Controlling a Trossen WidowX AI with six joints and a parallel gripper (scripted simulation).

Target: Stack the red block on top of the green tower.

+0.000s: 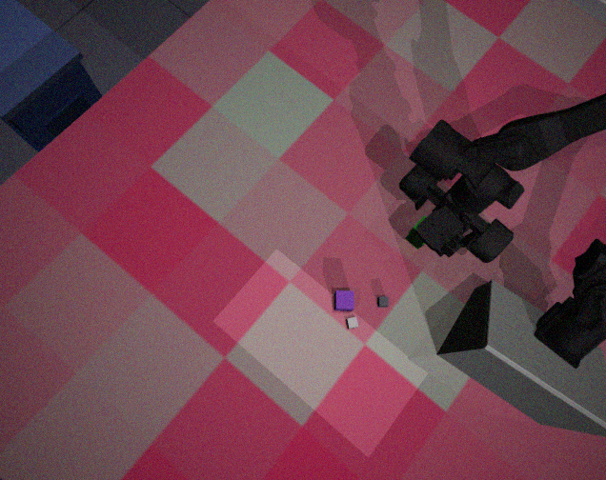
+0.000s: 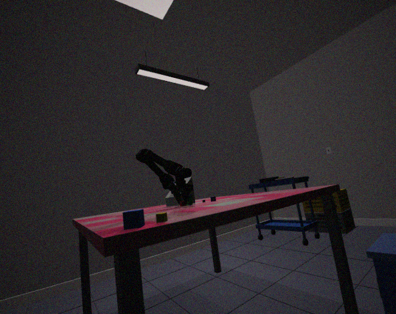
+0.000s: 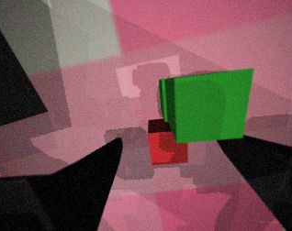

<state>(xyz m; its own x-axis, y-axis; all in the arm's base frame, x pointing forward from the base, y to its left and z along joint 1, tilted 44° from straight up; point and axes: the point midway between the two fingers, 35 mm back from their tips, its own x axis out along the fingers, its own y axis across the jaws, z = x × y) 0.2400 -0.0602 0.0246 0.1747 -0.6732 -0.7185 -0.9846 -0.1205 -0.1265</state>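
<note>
Now: the red block right at my gripper tip. The rest, counted from my gripper tip: purple block: 30 mm ahead, 210 mm to the left; small white block: 10 mm behind, 230 mm to the left; small grey block: 20 mm behind, 170 mm to the left.
</note>
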